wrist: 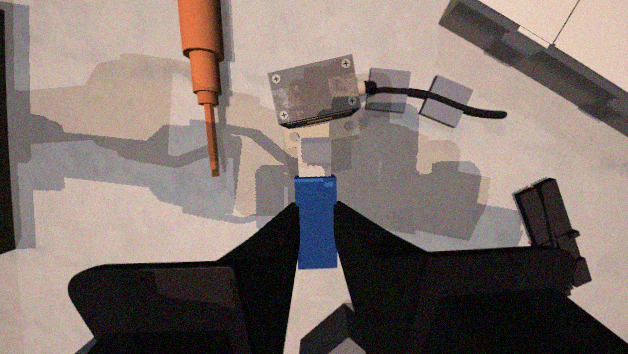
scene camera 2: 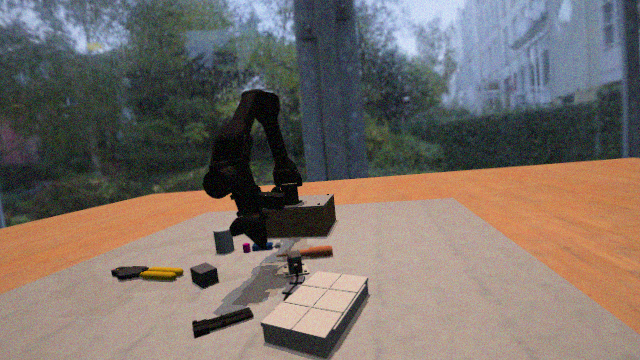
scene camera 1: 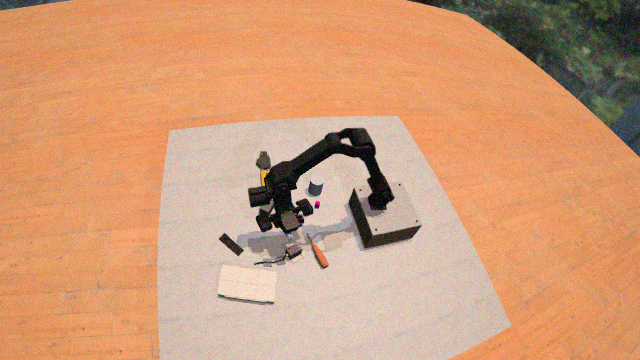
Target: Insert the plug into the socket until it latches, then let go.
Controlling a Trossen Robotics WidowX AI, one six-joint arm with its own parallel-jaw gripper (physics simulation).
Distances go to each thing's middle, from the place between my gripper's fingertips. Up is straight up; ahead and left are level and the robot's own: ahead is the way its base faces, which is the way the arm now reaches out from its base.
Right now the socket [wrist: 320,99] is 30 mm behind my hand, 60 mm to the left of it and 40 mm below it. Also, from my hand: dark cube [wrist: 341,324] 70 mm ahead, 130 mm to the right, 50 mm below; orange-handled screwdriver [wrist: 201,35] 110 mm behind, 50 mm to the left, 50 mm below; blue plug [wrist: 315,187] right at my hand.
